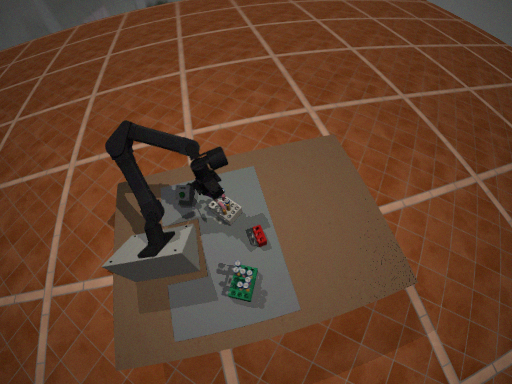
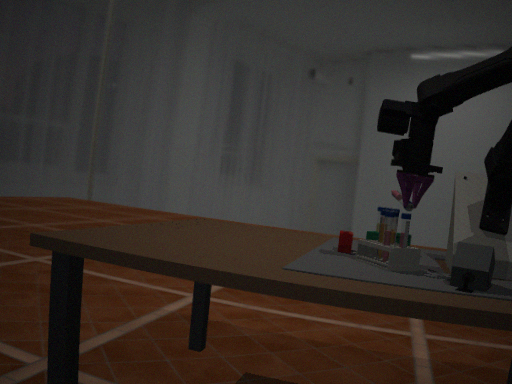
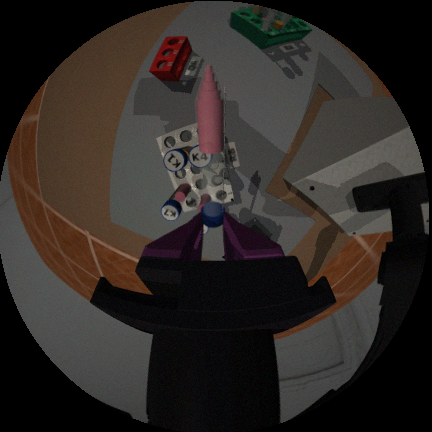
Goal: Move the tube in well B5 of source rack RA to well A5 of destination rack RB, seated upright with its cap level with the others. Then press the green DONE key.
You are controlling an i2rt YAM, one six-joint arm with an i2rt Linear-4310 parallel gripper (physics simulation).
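Frame: origin at the arm's base, x up, y left, z back, level; centimetres.
Where they show: gripper, fingertip midpoint: [image 2: 409,207] [image 3: 212,217]; arm's base, link origin: [image 1: 158,244] [image 2: 497,204] [image 3: 401,190].
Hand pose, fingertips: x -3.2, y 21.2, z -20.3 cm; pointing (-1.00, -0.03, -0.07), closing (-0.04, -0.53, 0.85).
Note:
Things, the pixels of their centre, and the offset from my fingertips. "*": a spot on its surface instead. Level surfaces: height alone.
- clear tube with pink contents, body centre: [image 3: 210,157] [image 2: 400,198] dx +1.8, dy -4.9, dz -3.0 cm
- white rack RB, body centre: [image 3: 198,164] [image 2: 387,254] [image 1: 225,208] dx -11.3, dy -0.9, dz -3.8 cm
- K7, surface spot: [image 3: 171,210] * dx -1.3, dy +2.4, dz -3.7 cm
- green rack RA, body centre: [image 2: 388,241] [image 1: 243,282] dx -11.3, dy -34.8, dz -9.3 cm
- DONE key, surface spot: [image 1: 182,195] * dx -7.1, dy +6.1, dz +15.5 cm
- grey box, body centre: [image 2: 474,264] [image 1: 184,193] dx -9.6, dy +9.0, dz +15.5 cm
- red block with holes, body centre: [image 3: 171,58] [image 2: 345,241] [image 1: 259,236] dx -11.3, dy -15.8, dz -17.9 cm
- grey mat, surface height: dx -13.8 cm
My gripper [image 1: 221,195] [image 2: 410,205] [image 3: 212,217] is shut on the blue cap of a clear tube with pink contents [image 2: 396,194] [image 3: 210,122]. The tube is tilted far from upright, its closed end pointing away from the fingers, and hangs above the white rack RB [image 1: 230,220] [image 2: 405,260] [image 3: 175,130]. RB holds several blue-capped tubes, including K1 [image 3: 175,160], K4 [image 3: 200,156] and K7 [image 3: 171,210]. The wells under the held tube are partly hidden. The green rack RA [image 1: 254,277] [image 2: 372,234] [image 3: 246,34] holds several white-topped tubes. The DONE key [image 1: 182,195] is on a grey box [image 2: 472,265].
A red block with holes [image 1: 259,235] [image 2: 345,242] [image 3: 170,59], labelled QR, stands between the racks. The arm's pale base [image 1: 155,265] [image 3: 360,175] stands beside the grey mat [image 1: 200,320]. The grey key box is close to RB.

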